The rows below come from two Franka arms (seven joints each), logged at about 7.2 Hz.
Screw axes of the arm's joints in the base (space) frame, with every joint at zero. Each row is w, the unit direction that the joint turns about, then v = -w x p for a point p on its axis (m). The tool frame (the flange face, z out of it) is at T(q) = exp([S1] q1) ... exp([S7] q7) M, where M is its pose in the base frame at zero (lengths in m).
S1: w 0 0 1 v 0.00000 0.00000 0.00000
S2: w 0 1 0 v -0.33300 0.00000 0.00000
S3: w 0 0 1 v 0.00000 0.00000 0.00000
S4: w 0 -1 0 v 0.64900 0.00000 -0.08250
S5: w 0 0 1 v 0.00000 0.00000 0.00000
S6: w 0 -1 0 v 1.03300 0.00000 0.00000
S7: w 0 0 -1 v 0.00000 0.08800 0.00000
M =
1 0 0 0.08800
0 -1 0 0.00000
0 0 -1 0.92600
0 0 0 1
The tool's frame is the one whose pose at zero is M.
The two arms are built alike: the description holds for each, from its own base.
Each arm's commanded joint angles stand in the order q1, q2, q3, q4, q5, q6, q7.
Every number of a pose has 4 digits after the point.
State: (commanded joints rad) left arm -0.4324 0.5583 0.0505 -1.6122 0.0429 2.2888 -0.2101; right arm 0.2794 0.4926 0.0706 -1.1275 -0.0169 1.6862 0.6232
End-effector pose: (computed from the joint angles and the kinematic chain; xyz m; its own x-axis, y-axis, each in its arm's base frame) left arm 0.6490 -0.2648 0.3133 0.9701 -0.2065 0.1277 -0.2035 -0.9784 -0.0363; right arm 0.6665 0.2281 0.5355 0.9594 -0.2785 0.0449 -0.2761 -0.9597 -0.0525
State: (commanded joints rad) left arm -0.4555 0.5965 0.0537 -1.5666 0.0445 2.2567 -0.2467; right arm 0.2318 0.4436 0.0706 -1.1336 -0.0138 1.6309 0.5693
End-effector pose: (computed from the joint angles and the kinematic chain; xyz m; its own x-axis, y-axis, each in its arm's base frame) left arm 0.6499 -0.2810 0.3044 0.9756 -0.1923 0.1063 -0.1888 -0.9811 -0.0424; right arm 0.6606 0.1925 0.5615 0.9618 -0.2713 0.0371 -0.2696 -0.9620 -0.0433
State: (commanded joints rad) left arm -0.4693 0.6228 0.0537 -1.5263 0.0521 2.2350 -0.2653; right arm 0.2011 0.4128 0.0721 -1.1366 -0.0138 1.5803 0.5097
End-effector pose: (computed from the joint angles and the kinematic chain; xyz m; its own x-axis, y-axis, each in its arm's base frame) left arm 0.6521 -0.2929 0.3023 0.9761 -0.1924 0.1014 -0.1882 -0.9809 -0.0500; right arm 0.6538 0.1701 0.5763 0.9703 -0.2409 0.0204 -0.2403 -0.9703 -0.0287
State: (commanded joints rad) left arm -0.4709 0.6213 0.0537 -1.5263 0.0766 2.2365 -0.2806; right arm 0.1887 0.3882 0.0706 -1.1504 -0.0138 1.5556 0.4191
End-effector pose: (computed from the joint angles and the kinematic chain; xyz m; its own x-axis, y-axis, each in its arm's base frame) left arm 0.6522 -0.2934 0.3035 0.9749 -0.1940 0.1094 -0.1874 -0.9800 -0.0676; right arm 0.6474 0.1596 0.5841 0.9862 -0.1649 0.0111 -0.1647 -0.9862 -0.0191
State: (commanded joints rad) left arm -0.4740 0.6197 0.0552 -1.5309 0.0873 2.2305 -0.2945; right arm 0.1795 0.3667 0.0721 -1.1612 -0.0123 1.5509 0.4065
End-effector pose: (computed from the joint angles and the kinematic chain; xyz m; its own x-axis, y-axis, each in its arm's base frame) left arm 0.6503 -0.2935 0.3020 0.9765 -0.1885 0.1040 -0.1810 -0.9804 -0.0780; right arm 0.6426 0.1536 0.5928 0.9870 -0.1598 0.0166 -0.1595 -0.9870 -0.0219
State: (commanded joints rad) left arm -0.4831 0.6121 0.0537 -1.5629 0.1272 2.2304 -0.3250; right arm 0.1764 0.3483 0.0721 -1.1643 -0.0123 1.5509 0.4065
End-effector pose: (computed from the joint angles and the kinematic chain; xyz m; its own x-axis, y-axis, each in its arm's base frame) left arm 0.6411 -0.2955 0.2928 0.9770 -0.1933 0.0901 -0.1829 -0.9767 -0.1121; right arm 0.6382 0.1508 0.6035 0.9862 -0.1629 0.0311 -0.1621 -0.9864 -0.0268
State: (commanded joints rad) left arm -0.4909 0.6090 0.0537 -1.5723 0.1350 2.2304 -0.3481; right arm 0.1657 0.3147 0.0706 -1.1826 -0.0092 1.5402 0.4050
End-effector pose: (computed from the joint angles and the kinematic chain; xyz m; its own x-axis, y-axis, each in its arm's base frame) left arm 0.6370 -0.2992 0.2908 0.9791 -0.1832 0.0881 -0.1724 -0.9780 -0.1177; right arm 0.6297 0.1419 0.6157 0.9844 -0.1726 0.0351 -0.1717 -0.9847 -0.0288
